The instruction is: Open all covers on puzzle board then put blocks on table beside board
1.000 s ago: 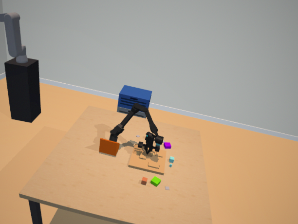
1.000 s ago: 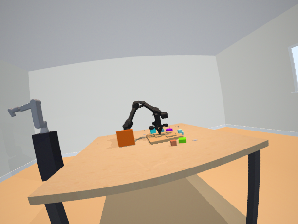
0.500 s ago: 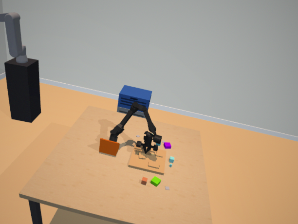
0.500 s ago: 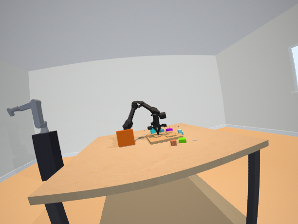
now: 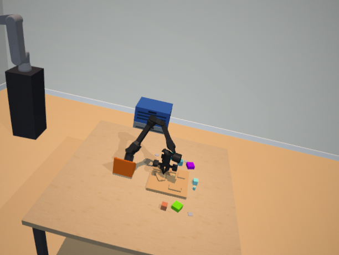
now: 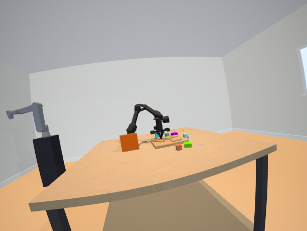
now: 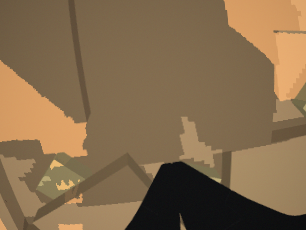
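My gripper tip is now 40 mm to the left of the wooden puzzle board and 40 mm short of it. Round my gripper tip: blue-teal cube: 190 mm to the left, 140 mm ahead; then purple block: 220 mm ahead, 180 mm to the left, 10 mm below; then light cyan block: 250 mm ahead, 20 mm to the right, 10 mm below.
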